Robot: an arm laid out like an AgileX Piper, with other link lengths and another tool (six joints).
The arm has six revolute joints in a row. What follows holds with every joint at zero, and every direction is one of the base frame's. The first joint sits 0.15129 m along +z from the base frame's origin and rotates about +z. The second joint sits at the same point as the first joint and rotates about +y. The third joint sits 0.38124 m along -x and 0.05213 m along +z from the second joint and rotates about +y. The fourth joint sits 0.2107 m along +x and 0.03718 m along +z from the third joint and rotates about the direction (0.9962, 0, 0.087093). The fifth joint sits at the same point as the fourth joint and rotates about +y. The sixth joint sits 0.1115 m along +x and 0.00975 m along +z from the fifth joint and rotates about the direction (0.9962, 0, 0.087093). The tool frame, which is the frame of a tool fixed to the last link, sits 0.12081 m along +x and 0.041 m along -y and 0.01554 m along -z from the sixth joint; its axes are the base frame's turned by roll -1.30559, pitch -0.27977 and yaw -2.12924 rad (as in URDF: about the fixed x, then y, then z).
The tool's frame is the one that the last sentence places.
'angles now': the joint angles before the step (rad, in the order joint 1, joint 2, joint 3, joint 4, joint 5, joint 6). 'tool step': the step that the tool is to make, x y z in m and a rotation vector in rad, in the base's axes. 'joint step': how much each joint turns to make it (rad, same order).
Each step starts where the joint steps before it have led.
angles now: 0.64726, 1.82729, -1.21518, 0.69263, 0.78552, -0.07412
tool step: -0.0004, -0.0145, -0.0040, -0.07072, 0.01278, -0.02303
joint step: 0.00086, -0.00003, -0.00911, -0.10187, 0.02280, 0.10223
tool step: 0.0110, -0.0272, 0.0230, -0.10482, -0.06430, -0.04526
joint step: 0.00289, -0.04632, -0.07285, -0.21979, 0.07161, 0.19653
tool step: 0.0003, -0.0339, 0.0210, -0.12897, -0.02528, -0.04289
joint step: 0.00458, -0.03709, -0.06524, -0.18587, 0.13137, 0.15456
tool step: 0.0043, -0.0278, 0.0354, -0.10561, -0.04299, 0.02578
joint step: 0.00222, -0.02904, -0.12493, -0.12464, 0.18268, 0.02599
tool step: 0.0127, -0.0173, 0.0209, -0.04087, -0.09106, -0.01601
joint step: -0.00179, -0.03074, -0.03817, -0.09507, 0.02141, 0.02538
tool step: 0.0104, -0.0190, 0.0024, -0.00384, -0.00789, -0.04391
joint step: -0.06024, -0.00562, -0.00136, -0.00296, 0.00226, -0.01691
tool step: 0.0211, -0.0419, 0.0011, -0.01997, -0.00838, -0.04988
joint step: -0.13206, -0.00120, -0.00008, 0.00304, 0.00123, -0.08603
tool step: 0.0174, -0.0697, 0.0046, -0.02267, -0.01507, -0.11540
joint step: -0.20310, -0.01379, 0.00394, -0.00002, 0.00081, -0.09168
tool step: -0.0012, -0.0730, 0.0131, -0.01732, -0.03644, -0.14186
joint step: -0.20825, -0.03641, -0.00045, -0.00109, 0.00126, -0.06986
